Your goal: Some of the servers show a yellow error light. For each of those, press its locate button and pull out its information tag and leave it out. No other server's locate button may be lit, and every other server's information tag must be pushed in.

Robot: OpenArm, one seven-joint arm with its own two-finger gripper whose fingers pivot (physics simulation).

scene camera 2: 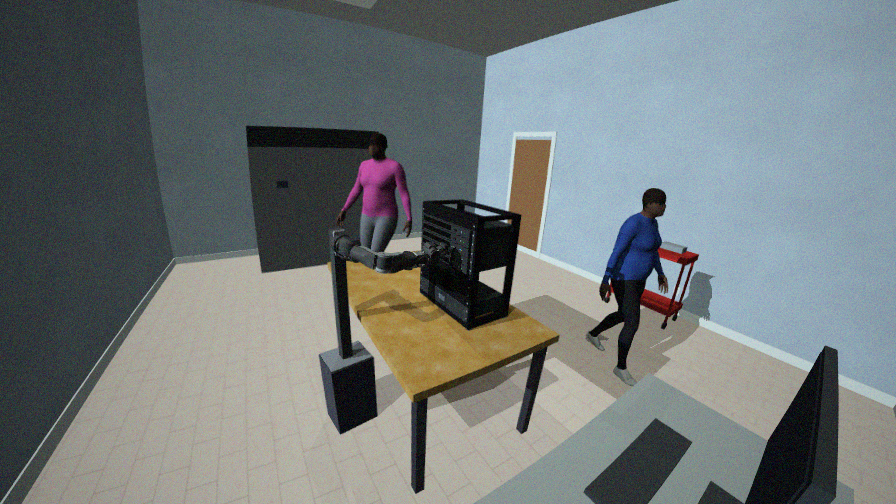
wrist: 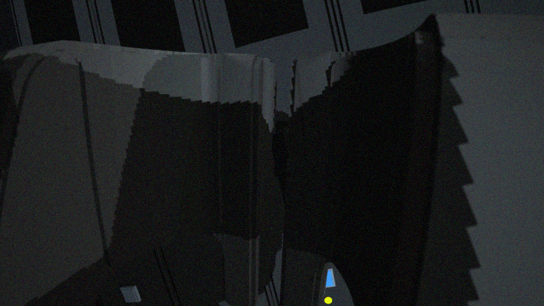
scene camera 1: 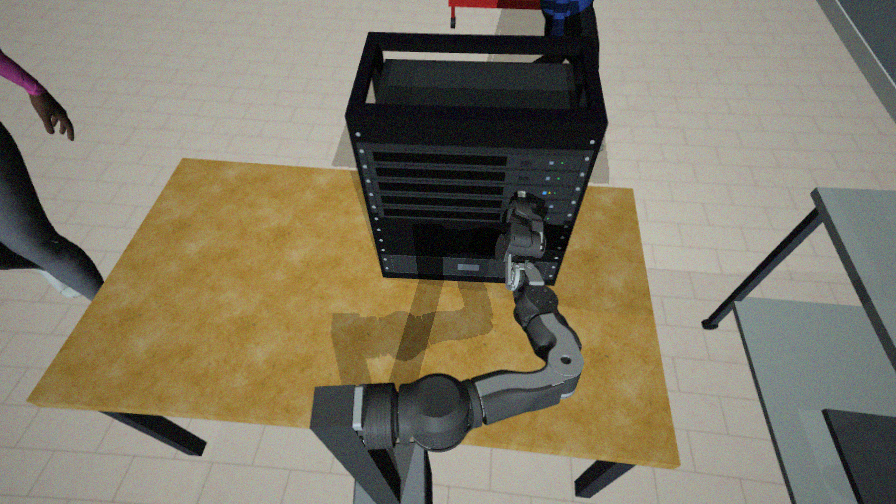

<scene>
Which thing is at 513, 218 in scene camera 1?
My gripper.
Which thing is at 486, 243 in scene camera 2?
A black server rack.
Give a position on a black server rack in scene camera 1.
439, 154
</scene>
